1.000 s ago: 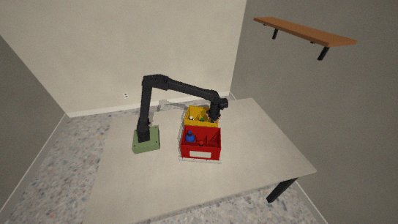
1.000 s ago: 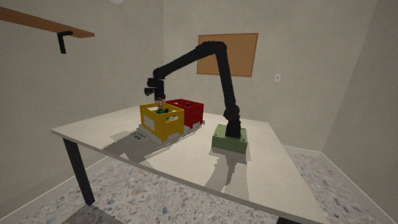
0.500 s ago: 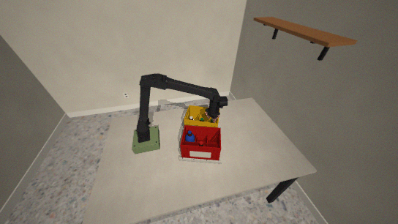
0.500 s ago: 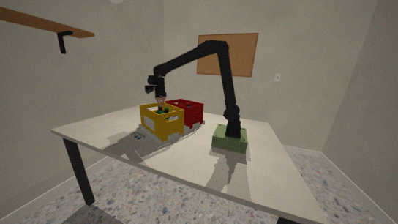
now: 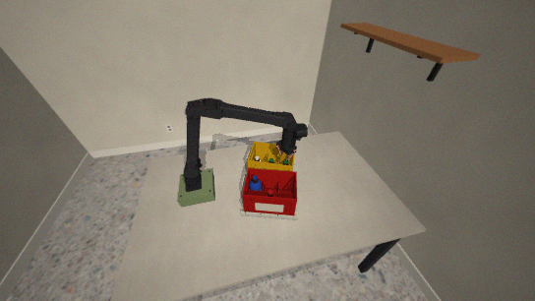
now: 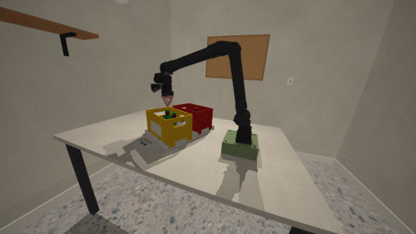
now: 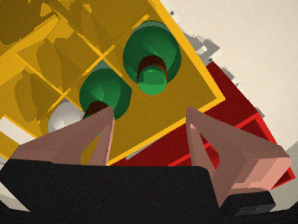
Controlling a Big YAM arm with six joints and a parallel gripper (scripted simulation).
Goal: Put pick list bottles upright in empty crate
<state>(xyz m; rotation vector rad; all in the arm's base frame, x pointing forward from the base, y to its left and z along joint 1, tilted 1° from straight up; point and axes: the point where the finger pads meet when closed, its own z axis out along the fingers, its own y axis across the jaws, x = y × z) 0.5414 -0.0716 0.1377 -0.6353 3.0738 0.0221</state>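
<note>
Right now the blue-label bottle is 200 mm behind my hand, 120 mm below it and 70 mm to the right of it. Also, from my hand: white-labelled bottle (150 mm behind, 120 mm below, 80 mm to the left); green-labelled bottle (120 mm below, 70 mm behind, 40 mm to the left); yellow crate (120 mm below, 80 mm to the left, 50 mm behind).
</note>
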